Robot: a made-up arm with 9 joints. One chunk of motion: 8 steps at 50 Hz.
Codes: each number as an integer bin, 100 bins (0 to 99) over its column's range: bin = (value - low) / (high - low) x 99, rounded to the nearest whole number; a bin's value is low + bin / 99 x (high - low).
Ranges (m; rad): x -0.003..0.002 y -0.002..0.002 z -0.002..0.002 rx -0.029..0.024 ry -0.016..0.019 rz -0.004..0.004
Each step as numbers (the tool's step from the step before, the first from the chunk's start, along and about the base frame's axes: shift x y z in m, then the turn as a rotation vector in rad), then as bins.
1 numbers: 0.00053 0.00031 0.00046 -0.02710 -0.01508 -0.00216
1 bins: 70 57 61 4 3 23
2 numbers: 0.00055 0.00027 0.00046 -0.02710 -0.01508 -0.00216
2 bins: 70 56 61 4 3 23
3 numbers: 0.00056 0.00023 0.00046 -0.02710 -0.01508 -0.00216
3 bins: 70 55 61 4 3 23
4 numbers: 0.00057 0.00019 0.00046 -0.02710 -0.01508 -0.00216
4 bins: 71 54 61 4 3 23
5 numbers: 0.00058 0.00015 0.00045 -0.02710 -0.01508 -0.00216
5 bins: 71 53 61 4 3 23
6 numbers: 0.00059 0.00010 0.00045 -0.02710 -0.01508 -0.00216
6 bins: 71 52 61 4 3 23
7 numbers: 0.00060 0.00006 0.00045 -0.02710 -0.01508 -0.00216
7 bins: 71 51 61 4 3 23
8 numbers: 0.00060 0.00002 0.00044 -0.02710 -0.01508 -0.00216
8 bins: 71 50 60 4 3 23
